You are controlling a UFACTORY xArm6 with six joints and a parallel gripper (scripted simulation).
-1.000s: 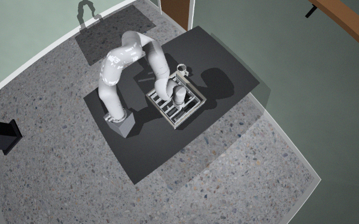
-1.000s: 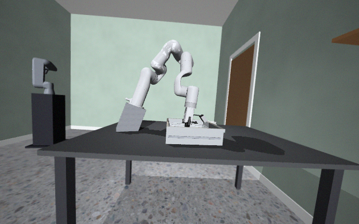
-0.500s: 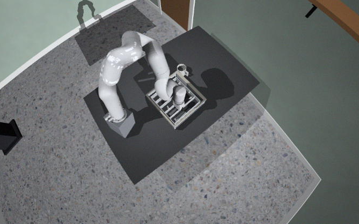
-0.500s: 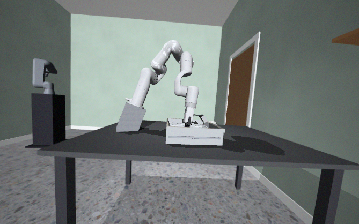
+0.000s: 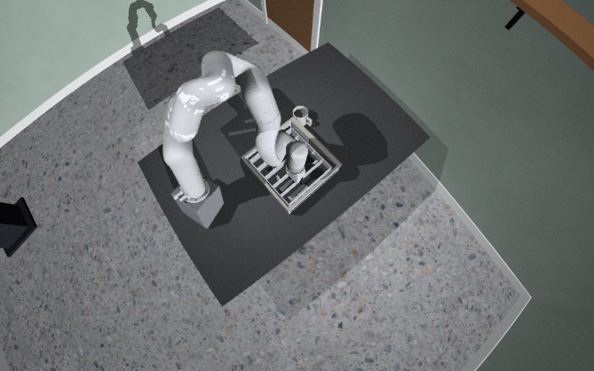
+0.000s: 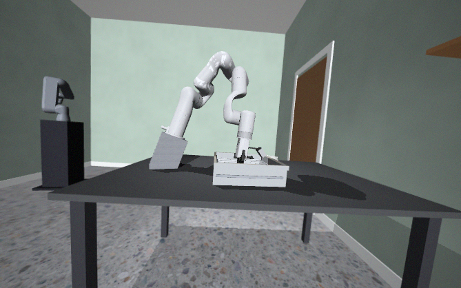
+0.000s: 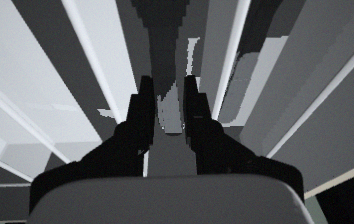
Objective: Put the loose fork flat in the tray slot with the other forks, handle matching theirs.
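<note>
My gripper is now 60 mm to the right of the tray and 40 mm short of it. Also, from my hand: white mug: 280 mm ahead, 200 mm to the left, 20 mm below.
</note>
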